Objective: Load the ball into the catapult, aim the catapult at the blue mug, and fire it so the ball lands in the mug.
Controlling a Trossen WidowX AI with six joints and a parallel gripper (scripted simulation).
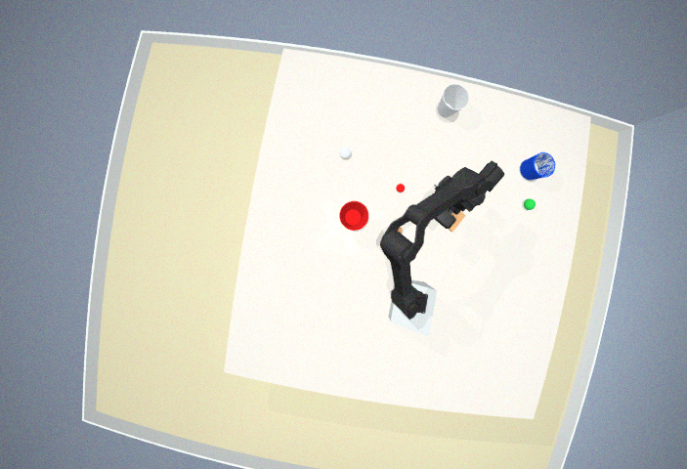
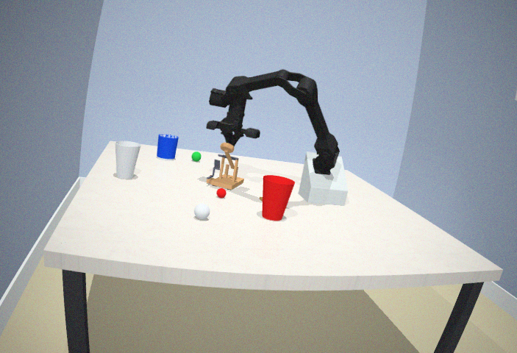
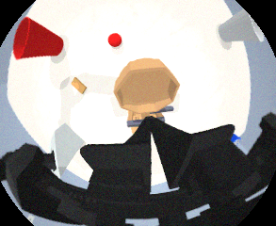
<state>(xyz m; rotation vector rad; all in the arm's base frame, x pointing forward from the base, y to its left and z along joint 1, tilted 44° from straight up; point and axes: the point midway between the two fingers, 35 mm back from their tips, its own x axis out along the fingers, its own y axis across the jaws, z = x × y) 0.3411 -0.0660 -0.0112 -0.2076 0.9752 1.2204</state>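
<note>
Right now the catapult is 5 cm below my gripper tip, 2 cm ahead of it and 1 cm to the right of it. Also, from my gripper tip: small tan block 15 cm to the left, 12 cm below, 12 cm behind; red ball 15 cm to the left, 11 cm below, 4 cm ahead; red cup 31 cm to the left, 9 cm below, 9 cm behind.
</note>
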